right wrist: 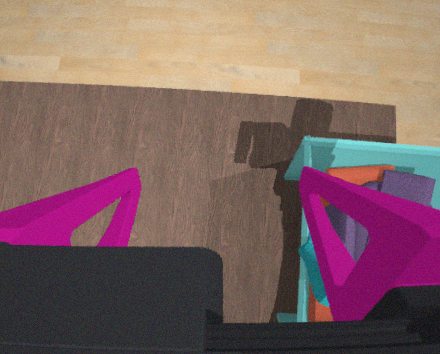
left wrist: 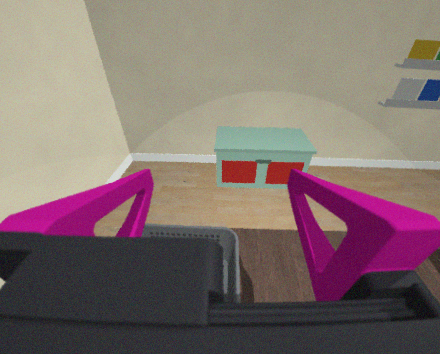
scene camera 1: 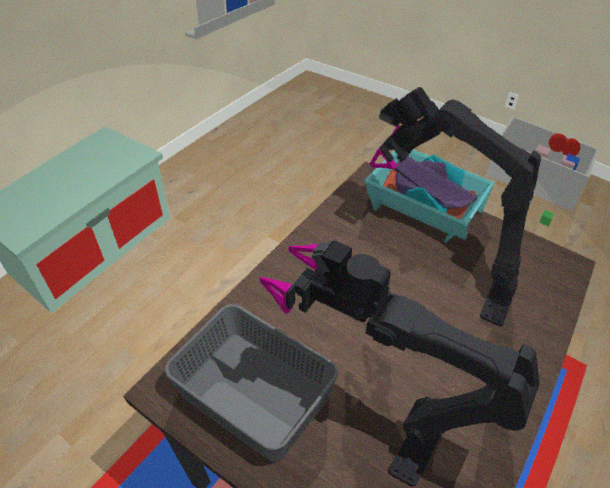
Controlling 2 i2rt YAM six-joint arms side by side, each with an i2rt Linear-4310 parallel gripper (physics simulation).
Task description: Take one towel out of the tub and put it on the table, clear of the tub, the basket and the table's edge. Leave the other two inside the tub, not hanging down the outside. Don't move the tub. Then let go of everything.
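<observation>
A turquoise tub [scene camera 1: 417, 210] [right wrist: 390, 150] stands at the table's back end. In it lie a purple towel [scene camera 1: 432, 180] [right wrist: 407, 187] on top, a teal towel [scene camera 1: 427, 199] [right wrist: 312, 272] and an orange towel [scene camera 1: 390, 179] [right wrist: 357, 175], both partly covered. My right gripper [scene camera 1: 385, 146] [right wrist: 219, 176] is open and empty, above the tub's left end; in the right wrist view its right finger overlaps the tub and the other is over bare table. My left gripper [scene camera 1: 275, 263] [left wrist: 220, 176] is open and empty, above the table's left edge, between tub and basket.
A grey basket [scene camera 1: 223, 425] [left wrist: 232, 250] stands near the front left corner of the dark wooden table [scene camera 1: 549, 264] [left wrist: 280, 260] [right wrist: 175, 125]. A green cabinet [scene camera 1: 86, 183] [left wrist: 262, 139] and a grey bin [scene camera 1: 539, 183] stand on the floor beyond the table.
</observation>
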